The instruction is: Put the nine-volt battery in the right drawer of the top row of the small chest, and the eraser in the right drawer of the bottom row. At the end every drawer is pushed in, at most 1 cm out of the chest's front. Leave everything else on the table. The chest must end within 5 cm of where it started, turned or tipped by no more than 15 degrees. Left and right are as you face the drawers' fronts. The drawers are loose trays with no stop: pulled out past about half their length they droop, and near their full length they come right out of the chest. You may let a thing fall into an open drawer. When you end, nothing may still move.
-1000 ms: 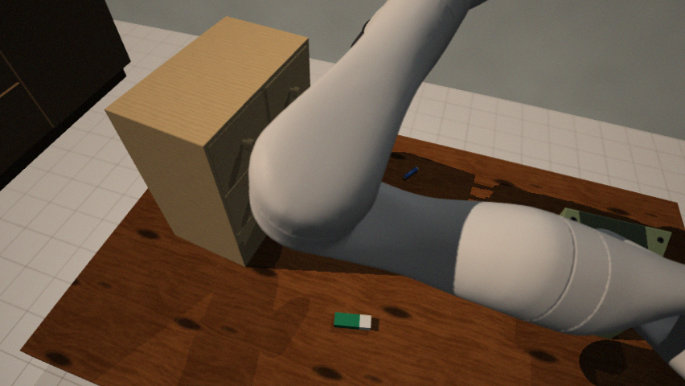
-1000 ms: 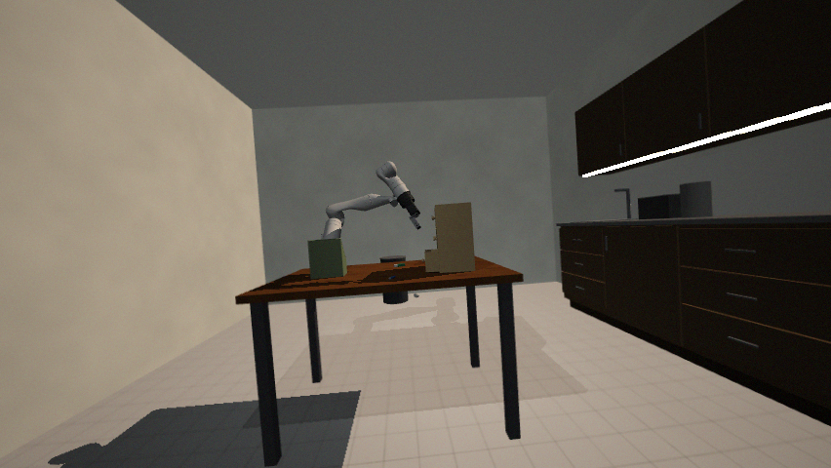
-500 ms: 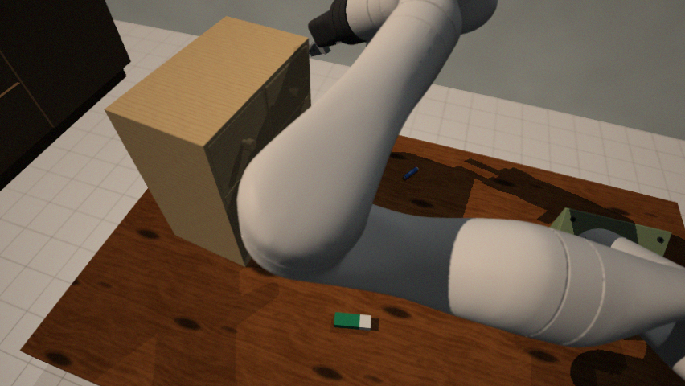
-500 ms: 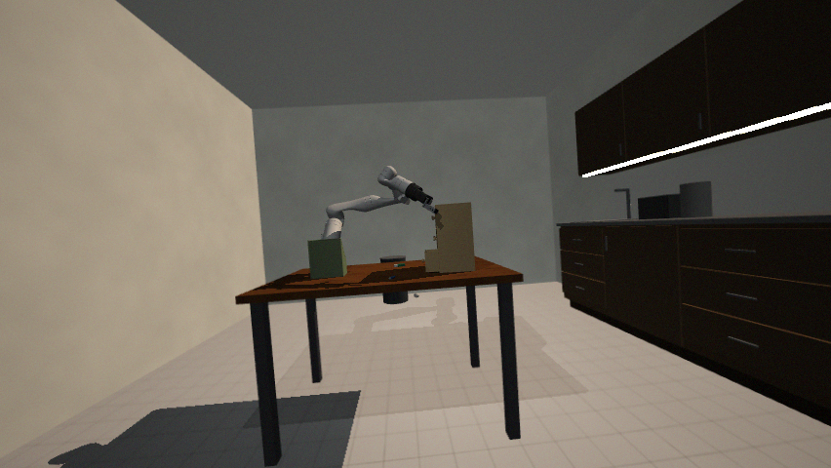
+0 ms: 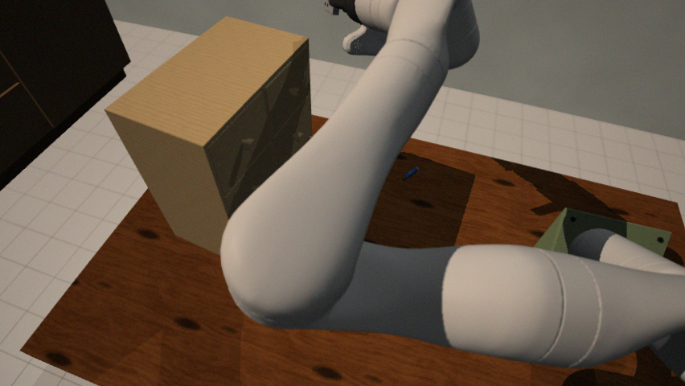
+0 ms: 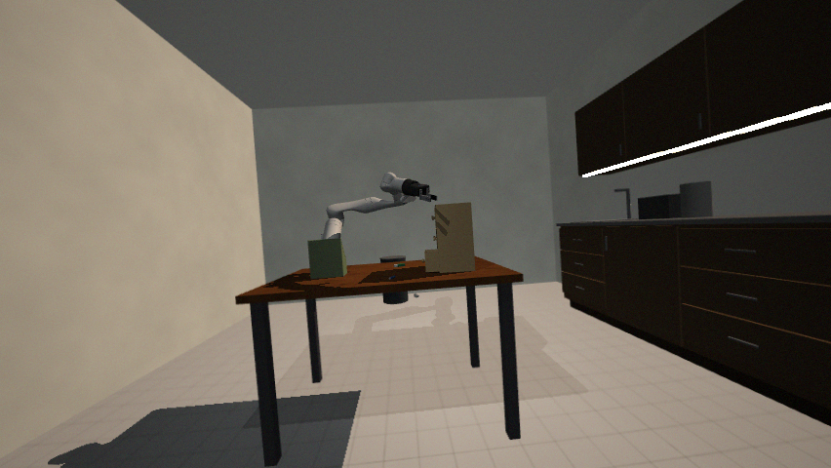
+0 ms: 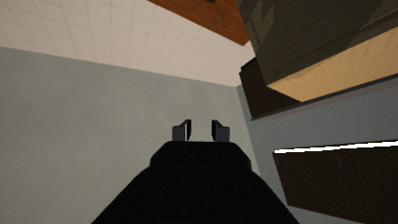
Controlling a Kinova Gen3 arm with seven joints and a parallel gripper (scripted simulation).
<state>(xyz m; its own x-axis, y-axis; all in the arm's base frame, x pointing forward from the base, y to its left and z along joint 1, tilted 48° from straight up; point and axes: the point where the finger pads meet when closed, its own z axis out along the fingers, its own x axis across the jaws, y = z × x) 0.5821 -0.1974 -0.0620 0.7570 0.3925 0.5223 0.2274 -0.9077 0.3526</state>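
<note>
The eraser is 23 cm behind my hand, 39 cm to the left of it and 35 cm below it. Round my hand: nine-volt battery: 11 cm ahead, 20 cm to the left, 12 cm below; then small blue stick: 20 cm behind, 1 cm to the left, 35 cm below.
</note>
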